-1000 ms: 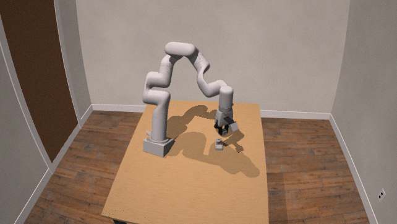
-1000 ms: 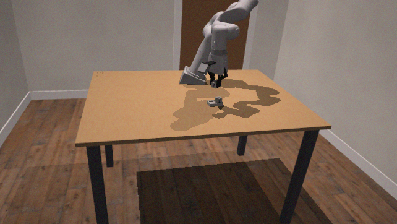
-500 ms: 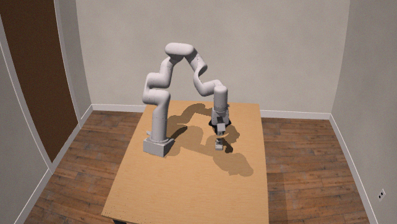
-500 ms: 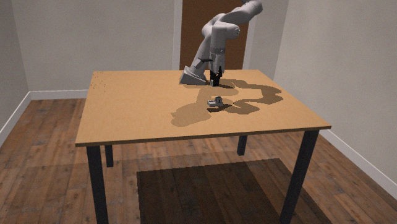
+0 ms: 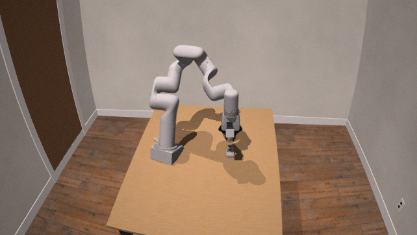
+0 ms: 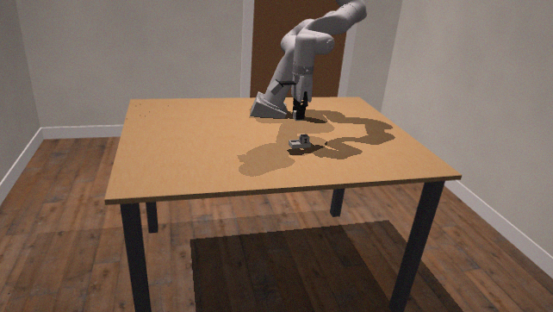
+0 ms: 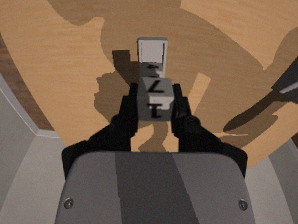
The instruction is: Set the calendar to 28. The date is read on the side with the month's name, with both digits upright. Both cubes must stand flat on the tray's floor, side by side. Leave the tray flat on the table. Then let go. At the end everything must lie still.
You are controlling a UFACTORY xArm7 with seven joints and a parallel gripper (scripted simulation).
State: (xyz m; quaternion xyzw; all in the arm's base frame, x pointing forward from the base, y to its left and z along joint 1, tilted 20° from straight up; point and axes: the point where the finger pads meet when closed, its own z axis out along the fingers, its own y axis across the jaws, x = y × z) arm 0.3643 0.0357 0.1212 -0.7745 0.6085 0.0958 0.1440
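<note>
The grey calendar tray is 20 mm to the left of my hand and 130 mm below it.
</note>
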